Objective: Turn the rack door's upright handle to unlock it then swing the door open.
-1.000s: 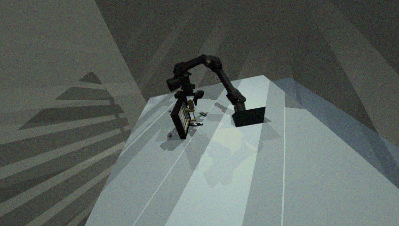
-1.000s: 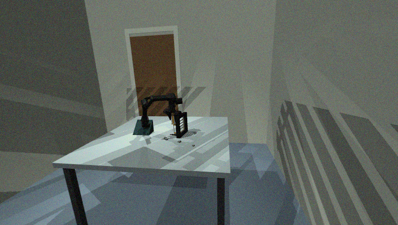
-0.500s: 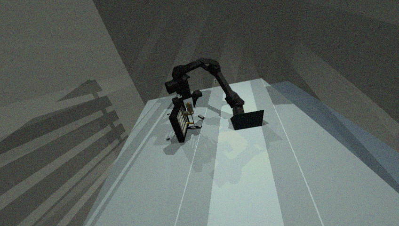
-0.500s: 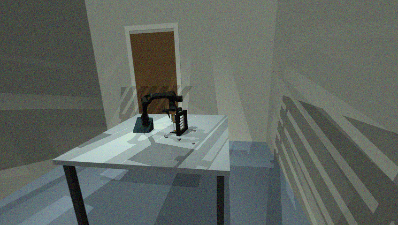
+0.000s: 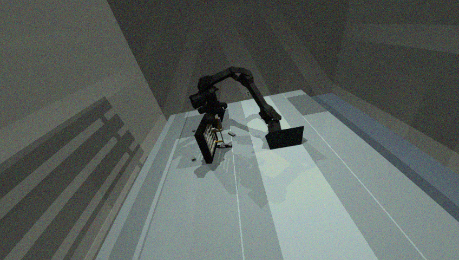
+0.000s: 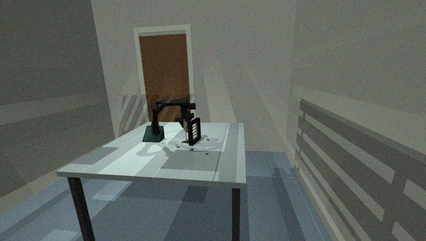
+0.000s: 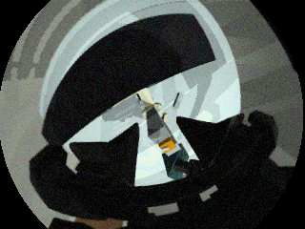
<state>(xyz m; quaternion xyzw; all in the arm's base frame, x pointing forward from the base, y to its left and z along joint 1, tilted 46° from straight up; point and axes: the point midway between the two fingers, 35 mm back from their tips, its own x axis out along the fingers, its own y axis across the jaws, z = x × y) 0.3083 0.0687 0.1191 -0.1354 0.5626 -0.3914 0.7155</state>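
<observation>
The upright handle is 30 mm below my gripper tip and 10 mm to the left of it. Also, from my gripper tip: grey block: 150 mm below, 100 mm to the right, 50 mm behind.
</observation>
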